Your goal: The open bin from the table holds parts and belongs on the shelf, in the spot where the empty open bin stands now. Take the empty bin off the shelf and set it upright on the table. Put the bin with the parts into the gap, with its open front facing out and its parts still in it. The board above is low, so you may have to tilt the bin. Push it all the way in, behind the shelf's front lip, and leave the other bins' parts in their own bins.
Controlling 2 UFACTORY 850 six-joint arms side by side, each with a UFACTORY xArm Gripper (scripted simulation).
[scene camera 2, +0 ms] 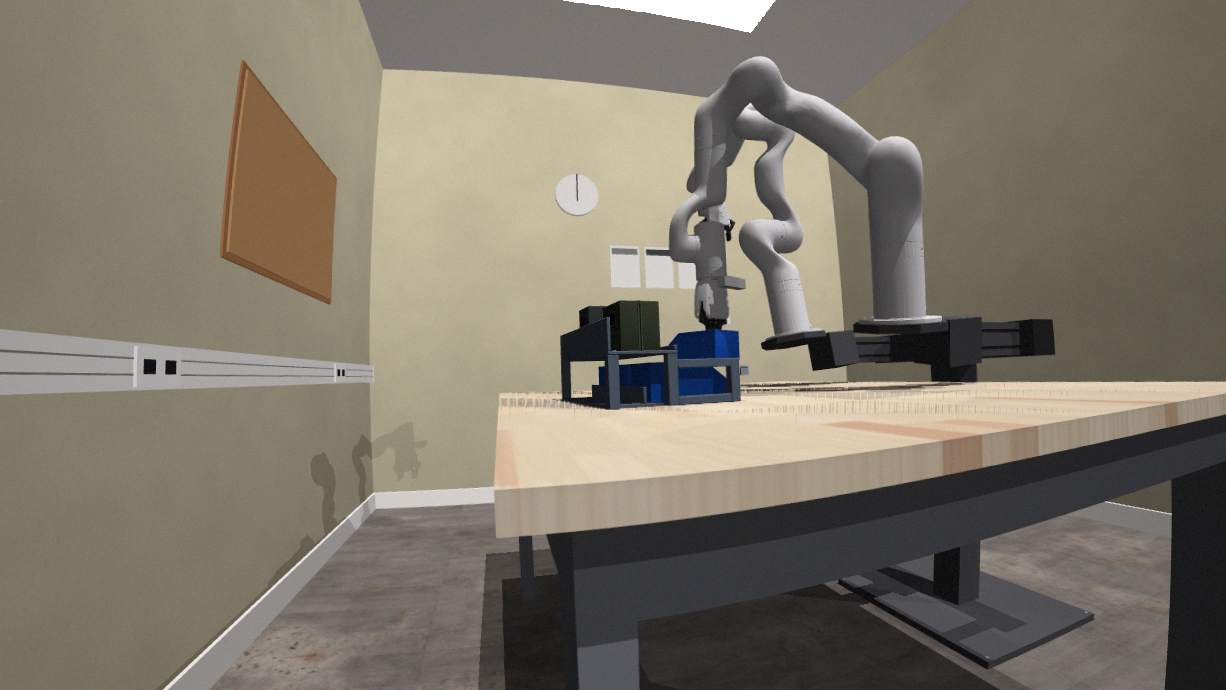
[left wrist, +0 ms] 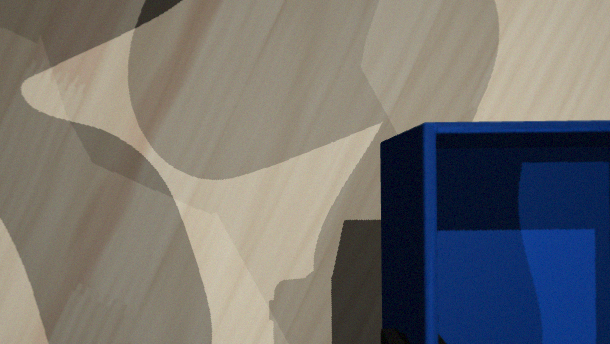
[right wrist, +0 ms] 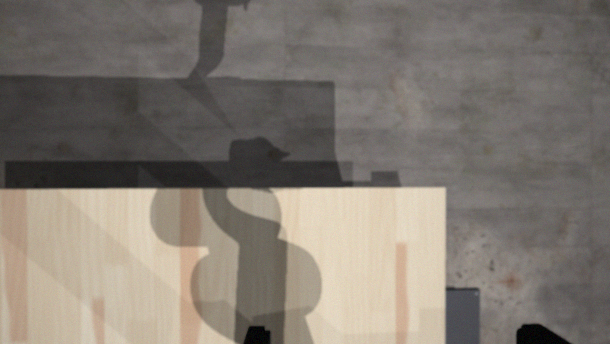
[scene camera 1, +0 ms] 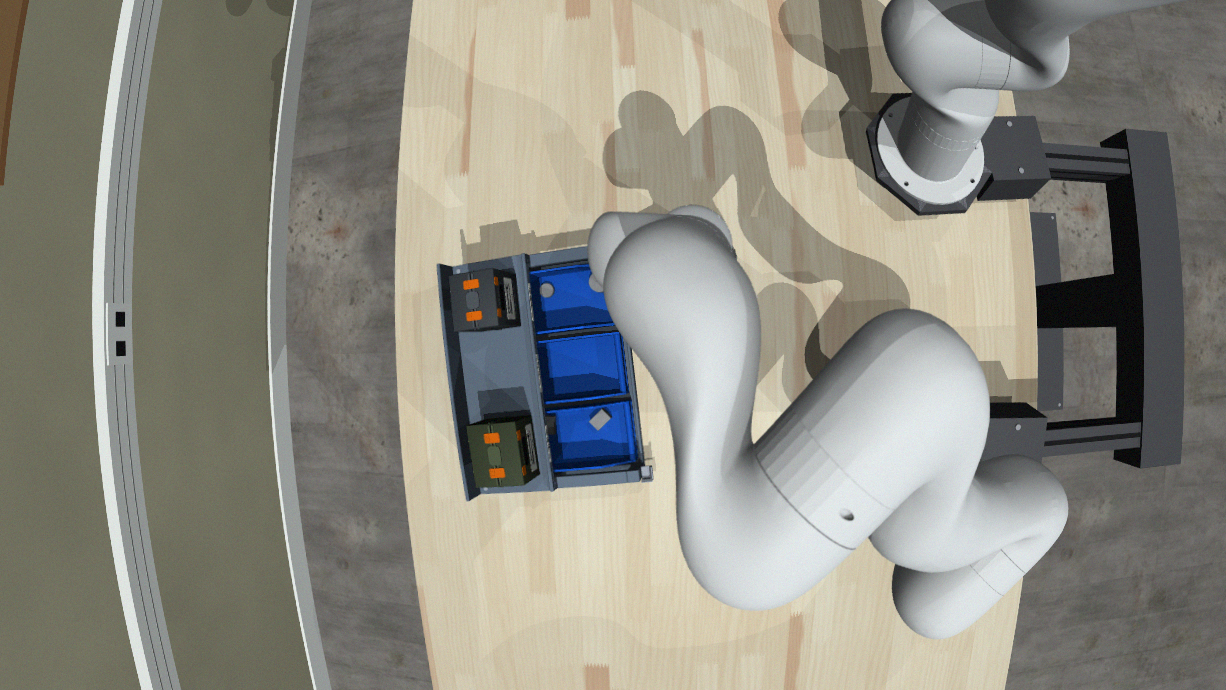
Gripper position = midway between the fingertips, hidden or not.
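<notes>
My left gripper (scene camera 2: 714,345), visible. Grey shelf (scene camera 2: 592,342), visible; out of frame in the left wrist view; out of frame in the right wrist view.
</notes>
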